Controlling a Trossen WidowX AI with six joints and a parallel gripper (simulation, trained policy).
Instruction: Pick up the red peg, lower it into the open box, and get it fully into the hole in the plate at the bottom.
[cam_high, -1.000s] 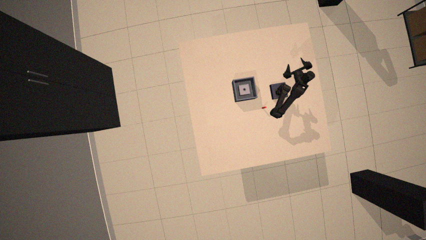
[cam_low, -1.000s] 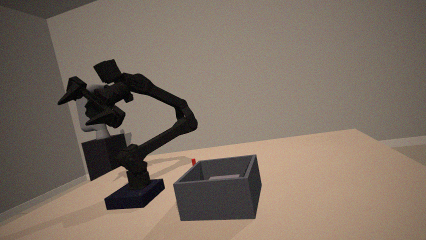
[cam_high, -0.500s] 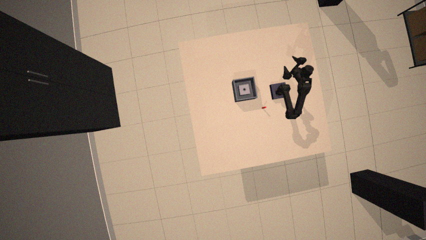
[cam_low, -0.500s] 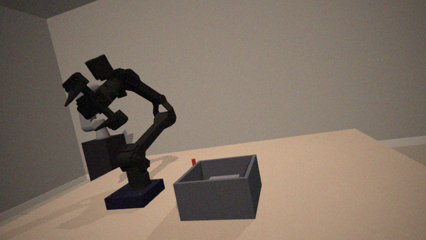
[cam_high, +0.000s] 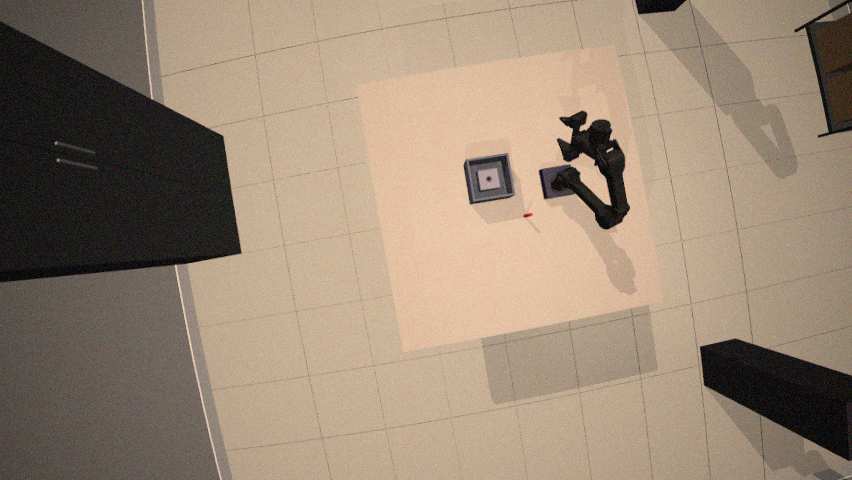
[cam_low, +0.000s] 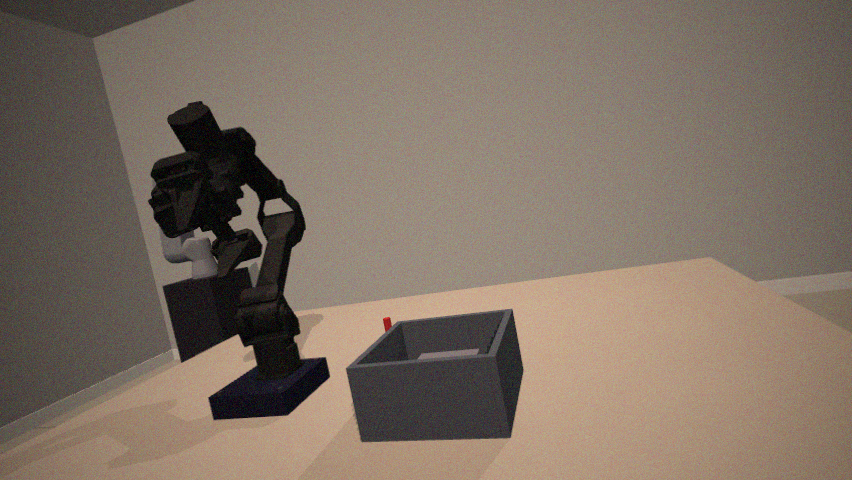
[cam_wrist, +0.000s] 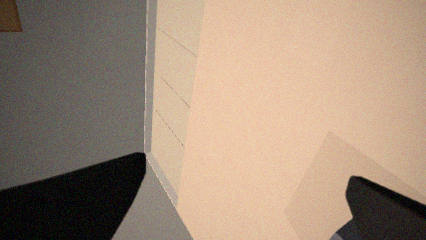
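Right now the red peg is 90 mm ahead of my gripper tip, 300 mm to the left of it and 230 mm below it. Round my gripper tip: grey box (250 mm ahead, 110 mm to the left, 240 mm below); pale plate (250 mm ahead, 110 mm to the left, 220 mm below).
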